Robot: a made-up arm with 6 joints.
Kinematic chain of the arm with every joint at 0, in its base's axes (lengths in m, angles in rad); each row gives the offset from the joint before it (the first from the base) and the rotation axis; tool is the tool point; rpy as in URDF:
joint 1: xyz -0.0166 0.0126 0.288 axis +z
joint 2: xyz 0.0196 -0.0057 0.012 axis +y
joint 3: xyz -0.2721 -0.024 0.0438 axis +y
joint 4: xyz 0.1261 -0.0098 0.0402 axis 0.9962 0 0.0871
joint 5: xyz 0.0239 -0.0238 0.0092 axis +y
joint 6: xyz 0.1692 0 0.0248 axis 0.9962 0 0.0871
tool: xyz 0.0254 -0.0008 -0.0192 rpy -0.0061 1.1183 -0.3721
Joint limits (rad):
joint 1: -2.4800..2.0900
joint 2: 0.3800..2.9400
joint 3: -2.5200..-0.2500
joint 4: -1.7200..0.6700
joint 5: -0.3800..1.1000
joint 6: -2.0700..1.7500
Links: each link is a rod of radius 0.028 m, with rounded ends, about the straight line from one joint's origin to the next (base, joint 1, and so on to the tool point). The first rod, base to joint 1, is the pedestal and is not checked.
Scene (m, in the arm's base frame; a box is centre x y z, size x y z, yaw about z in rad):
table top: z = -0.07
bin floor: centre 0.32 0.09 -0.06 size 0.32 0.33 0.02 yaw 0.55
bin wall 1: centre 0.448 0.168 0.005 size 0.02 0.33 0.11 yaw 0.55
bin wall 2: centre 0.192 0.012 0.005 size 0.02 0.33 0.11 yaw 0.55
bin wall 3: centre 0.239 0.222 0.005 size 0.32 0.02 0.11 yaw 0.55
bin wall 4: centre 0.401 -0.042 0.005 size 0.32 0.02 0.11 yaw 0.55
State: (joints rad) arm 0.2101 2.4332 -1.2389 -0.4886 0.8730 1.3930
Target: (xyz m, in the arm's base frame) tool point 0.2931 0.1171 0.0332
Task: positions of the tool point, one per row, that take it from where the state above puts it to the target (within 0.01 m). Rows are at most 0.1 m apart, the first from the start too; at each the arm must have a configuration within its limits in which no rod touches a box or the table.
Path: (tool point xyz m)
1: 0.3075 0.0454 0.0918
2: 0.2931 0.1171 0.0332

